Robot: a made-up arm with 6 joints.
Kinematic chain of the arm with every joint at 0, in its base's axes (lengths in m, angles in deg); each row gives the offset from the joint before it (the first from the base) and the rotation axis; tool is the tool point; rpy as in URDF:
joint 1: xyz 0 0 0.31 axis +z
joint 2: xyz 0 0 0 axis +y
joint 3: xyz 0.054 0 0.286 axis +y
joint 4: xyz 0.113 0 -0.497 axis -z
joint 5: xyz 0 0 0 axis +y
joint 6: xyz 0.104 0 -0.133 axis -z
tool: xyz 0 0 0 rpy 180 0 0
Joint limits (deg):
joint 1: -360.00..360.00
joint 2: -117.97..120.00
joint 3: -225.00..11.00
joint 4: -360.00..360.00
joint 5: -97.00..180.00
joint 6: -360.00..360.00
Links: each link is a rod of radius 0.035 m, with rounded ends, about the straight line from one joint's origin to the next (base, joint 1, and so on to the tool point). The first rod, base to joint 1, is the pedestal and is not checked.
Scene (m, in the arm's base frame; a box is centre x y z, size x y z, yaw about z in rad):
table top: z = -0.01
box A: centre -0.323 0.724 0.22 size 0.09 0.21 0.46 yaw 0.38
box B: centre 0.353 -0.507 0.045 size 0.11 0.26 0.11 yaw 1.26
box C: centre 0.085 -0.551 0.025 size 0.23 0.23 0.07 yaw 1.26
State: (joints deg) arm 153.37 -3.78 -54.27 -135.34 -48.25 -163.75
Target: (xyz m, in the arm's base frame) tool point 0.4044 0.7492 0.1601
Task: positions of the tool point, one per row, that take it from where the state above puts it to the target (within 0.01 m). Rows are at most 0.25 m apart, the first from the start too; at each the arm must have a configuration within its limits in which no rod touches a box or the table.
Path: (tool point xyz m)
1: -0.5160 0.2539 0.3726
2: -0.5108 0.4240 0.4340
3: -0.4452 0.5887 0.5065
4: -0.3230 0.7240 0.5870
5: -0.1551 0.8138 0.4845
6: 0.0347 0.8496 0.3779
7: 0.2275 0.8273 0.2691
8: 0.4044 0.7492 0.1601

